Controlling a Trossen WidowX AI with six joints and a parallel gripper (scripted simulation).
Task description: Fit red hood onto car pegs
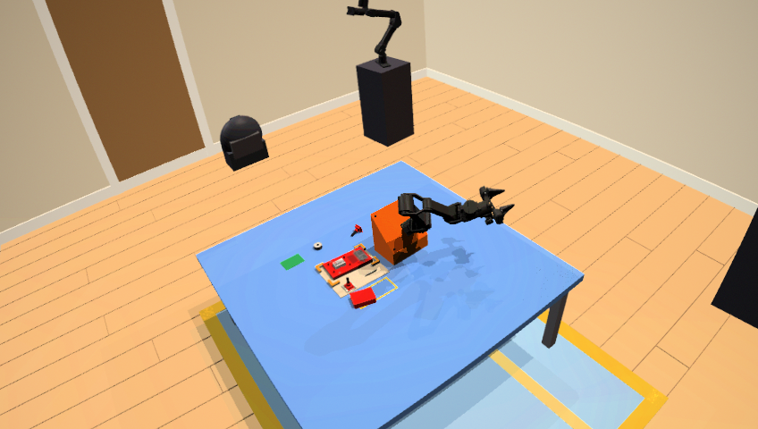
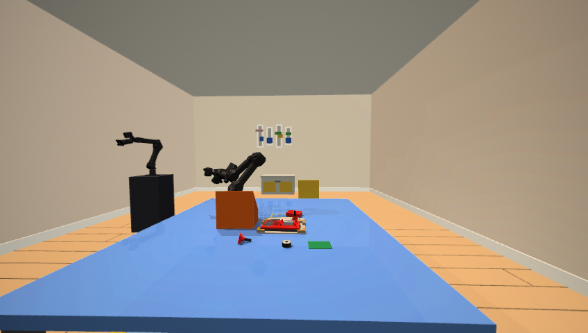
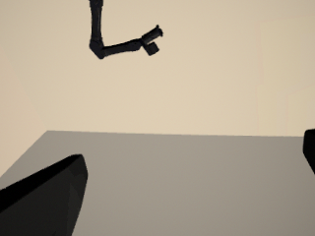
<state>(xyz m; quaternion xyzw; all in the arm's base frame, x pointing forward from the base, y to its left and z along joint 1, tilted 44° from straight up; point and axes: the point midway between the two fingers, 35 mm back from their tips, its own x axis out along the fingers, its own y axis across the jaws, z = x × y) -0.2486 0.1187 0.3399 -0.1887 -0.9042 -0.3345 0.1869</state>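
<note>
The red hood lies 64 cm ahead of my gripper tip, 24 cm to the right of it and 28 cm below it. Also, from my gripper tip: dark ring (57 cm ahead, 65 cm to the right, 29 cm below); then green pad (72 cm ahead, 66 cm to the right, 30 cm below).
</note>
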